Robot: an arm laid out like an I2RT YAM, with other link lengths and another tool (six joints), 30 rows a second.
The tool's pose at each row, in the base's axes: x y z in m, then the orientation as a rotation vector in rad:
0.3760, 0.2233, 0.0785, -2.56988, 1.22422, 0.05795
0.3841, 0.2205, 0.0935, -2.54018, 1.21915, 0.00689
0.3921, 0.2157, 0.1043, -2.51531, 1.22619, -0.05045
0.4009, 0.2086, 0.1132, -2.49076, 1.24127, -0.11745
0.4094, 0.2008, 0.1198, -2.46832, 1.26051, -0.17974
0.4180, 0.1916, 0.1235, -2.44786, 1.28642, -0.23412
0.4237, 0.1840, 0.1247, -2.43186, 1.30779, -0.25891
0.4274, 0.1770, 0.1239, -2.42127, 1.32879, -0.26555
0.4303, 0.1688, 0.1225, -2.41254, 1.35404, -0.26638
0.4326, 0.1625, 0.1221, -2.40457, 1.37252, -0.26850
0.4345, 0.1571, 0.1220, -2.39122, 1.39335, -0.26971
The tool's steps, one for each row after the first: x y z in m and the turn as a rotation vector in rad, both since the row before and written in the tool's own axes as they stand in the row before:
0.0049, -0.0082, -0.0144, 0.04214, 0.01959, -0.00011
0.0072, -0.0064, -0.0106, 0.03517, 0.02944, 0.00534
0.0100, -0.0055, -0.0088, 0.03375, 0.03892, 0.00906
0.0108, -0.0044, -0.0064, 0.02788, 0.03877, 0.01144
0.0123, -0.0030, -0.0035, 0.02034, 0.03707, 0.01566
0.0095, -0.0009, -0.0012, 0.01026, 0.01819, 0.01525
0.0079, 0.0010, 0.0003, 0.00116, 0.00802, 0.01534
0.0085, 0.0023, 0.0004, -0.00383, 0.00630, 0.01775
0.0066, 0.0014, -0.0002, -0.00129, 0.00517, 0.01340
0.0056, 0.0010, -0.0004, 0.00149, 0.00382, 0.01705

